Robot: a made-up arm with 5 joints.
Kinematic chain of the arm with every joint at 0, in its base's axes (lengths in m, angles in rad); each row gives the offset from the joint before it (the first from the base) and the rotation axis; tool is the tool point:
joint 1: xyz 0 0 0.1 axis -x
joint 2: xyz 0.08 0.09 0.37 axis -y
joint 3: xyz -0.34 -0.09 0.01 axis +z
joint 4: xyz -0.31 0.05 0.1 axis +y
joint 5: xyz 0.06 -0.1 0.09 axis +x
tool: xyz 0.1 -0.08 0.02
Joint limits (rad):
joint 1: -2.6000..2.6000
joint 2: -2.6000..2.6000
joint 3: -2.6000..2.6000
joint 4: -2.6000..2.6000
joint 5: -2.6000..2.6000
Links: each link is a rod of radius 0.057 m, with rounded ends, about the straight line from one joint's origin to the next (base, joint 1, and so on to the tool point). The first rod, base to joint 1, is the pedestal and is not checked.
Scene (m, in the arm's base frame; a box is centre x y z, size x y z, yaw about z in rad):
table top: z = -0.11
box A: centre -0.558 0.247 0.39 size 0.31 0.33 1 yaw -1.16
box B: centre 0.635 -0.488 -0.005 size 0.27 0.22 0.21 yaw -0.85
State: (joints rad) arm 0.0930 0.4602 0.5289 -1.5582 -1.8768
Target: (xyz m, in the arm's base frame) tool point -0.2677 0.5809 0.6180
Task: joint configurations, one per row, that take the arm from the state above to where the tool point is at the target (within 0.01 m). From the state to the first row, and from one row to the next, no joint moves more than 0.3 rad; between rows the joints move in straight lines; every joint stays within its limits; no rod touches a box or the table.
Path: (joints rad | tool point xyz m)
1: 0.0282 0.3043 0.8181 -1.5081 -1.8378 | -0.6226 -0.3308 0.5522
2: -0.0367 0.1484 1.1073 -1.4581 -1.7987 | -0.4887 -0.4328 0.6600
3: -0.1015 -0.0075 1.3965 -1.4080 -1.7597 | -0.3201 -0.5080 0.7193
4: -0.1664 -0.1634 1.6857 -1.3579 -1.7207 | -0.1389 -0.5455 0.7300
5: -0.2312 -0.3193 1.9749 -1.3079 -1.6817 | 0.0329 -0.5394 0.7024
6: -0.2961 -0.4752 2.2641 -1.2578 -1.6426 | 0.1772 -0.4912 0.6540
7: -0.3609 -0.6311 2.5532 -1.2077 -1.6036 | 0.2827 -0.4105 0.6054
8: -0.0745 -0.5164 2.3885 -1.1898 -1.6352 | 0.2159 -0.3087 0.7410
9: 0.2119 -0.4016 2.2237 -1.1719 -1.6668 | 0.1345 -0.1525 0.8461
10: 0.4983 -0.2869 2.0590 -1.1540 -1.6983 | 0.0414 0.0433 0.8950
11: 0.7848 -0.1721 1.8942 -1.1361 -1.7299 | -0.0599 0.2520 0.8717
12: 1.0712 -0.0573 1.7294 -1.1181 -1.7615 | -0.1646 0.4412 0.7747
13: 1.3576 0.0574 1.5647 -1.1002 -1.7931 | -0.2677 0.5809 0.6180

